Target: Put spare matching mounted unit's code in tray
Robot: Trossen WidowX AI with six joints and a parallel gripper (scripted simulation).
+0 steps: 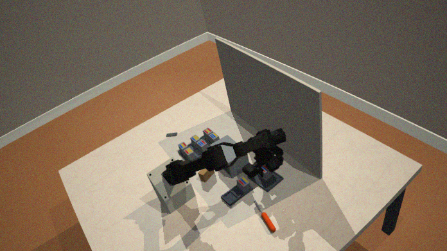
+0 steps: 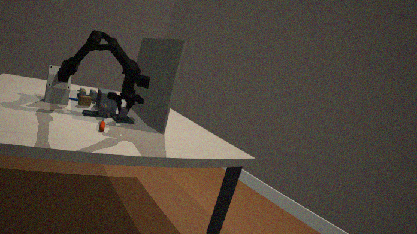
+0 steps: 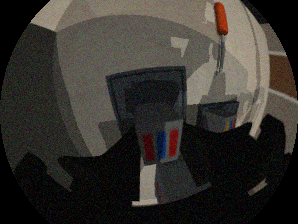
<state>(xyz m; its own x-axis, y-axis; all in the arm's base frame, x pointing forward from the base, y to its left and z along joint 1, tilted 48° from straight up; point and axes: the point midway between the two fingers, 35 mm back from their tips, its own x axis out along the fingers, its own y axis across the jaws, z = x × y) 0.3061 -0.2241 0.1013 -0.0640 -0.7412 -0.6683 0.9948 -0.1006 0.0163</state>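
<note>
The spare lies 2 cm above my gripper tip. Also, from my gripper tip: grey mounted unit: 3 cm behind, 20 cm to the left, 2 cm above; rack: 14 cm behind, 4 cm to the left, 2 cm below; dark tray: 2 cm below.
</note>
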